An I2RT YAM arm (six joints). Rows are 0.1 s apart.
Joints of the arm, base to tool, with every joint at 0 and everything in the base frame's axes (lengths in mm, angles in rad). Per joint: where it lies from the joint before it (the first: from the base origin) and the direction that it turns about. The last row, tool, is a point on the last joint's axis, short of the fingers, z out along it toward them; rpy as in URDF.
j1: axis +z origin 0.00 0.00 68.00
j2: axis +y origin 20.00 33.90 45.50
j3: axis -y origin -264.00 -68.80 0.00
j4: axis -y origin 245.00 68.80 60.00
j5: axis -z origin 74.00 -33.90 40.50
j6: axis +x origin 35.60 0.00 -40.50
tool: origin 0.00 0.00 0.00 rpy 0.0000 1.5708 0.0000
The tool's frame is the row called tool.
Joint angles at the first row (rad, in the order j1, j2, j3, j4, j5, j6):
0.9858, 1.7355, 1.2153, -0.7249, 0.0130, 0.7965
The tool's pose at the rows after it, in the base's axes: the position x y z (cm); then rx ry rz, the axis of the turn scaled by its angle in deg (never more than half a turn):
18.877, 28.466, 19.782, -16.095, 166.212, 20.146
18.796, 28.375, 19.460, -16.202, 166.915, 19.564
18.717, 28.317, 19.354, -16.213, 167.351, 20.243
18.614, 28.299, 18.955, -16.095, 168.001, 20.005
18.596, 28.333, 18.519, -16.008, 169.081, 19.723
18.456, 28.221, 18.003, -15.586, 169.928, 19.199
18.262, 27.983, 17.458, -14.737, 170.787, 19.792
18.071, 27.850, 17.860, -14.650, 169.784, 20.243
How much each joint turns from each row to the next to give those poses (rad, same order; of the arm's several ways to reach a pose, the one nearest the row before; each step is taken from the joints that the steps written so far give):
0.0004, 0.0090, 0.0015, -0.0023, -0.0034, -0.0049
0.0001, 0.0036, -0.0072, -0.0022, -0.0038, 0.0003
-0.0002, -0.0022, -0.0070, 0.0049, -0.0114, 0.0020
0.0018, 0.0053, -0.0091, 0.0050, -0.0051, 0.0045
-0.0002, 0.0111, -0.0030, -0.0008, -0.0107, 0.0035
0.0012, 0.0051, -0.0138, 0.0055, -0.0046, 0.0075
-0.0005, -0.0020, -0.0252, 0.0188, -0.0137, 0.0120
0.0036, -0.0186, -0.0072, 0.0040, 0.0099, 0.0026

